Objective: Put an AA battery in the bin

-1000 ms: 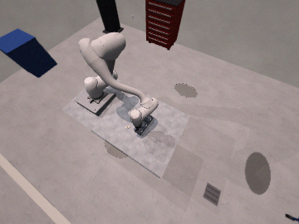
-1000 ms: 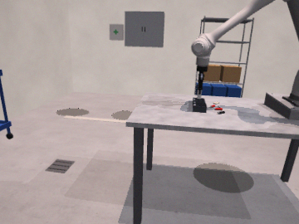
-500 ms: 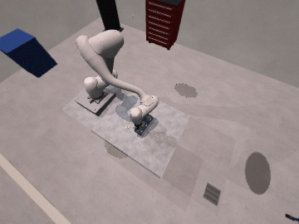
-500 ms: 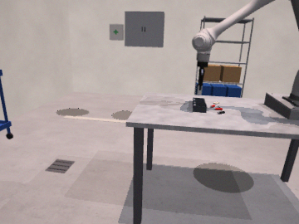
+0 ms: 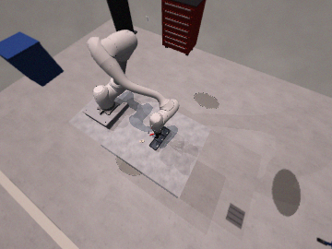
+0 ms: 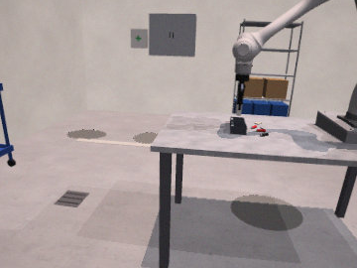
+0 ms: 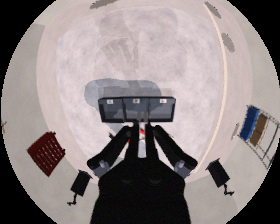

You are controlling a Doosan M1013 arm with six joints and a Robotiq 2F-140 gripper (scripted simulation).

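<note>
Right now the dark AA battery is 12 cm behind my hand, 14 cm to the left of it and 10 cm below it. Round my hand: white piece: 15 cm behind, 10 cm to the right, 10 cm below.
</note>
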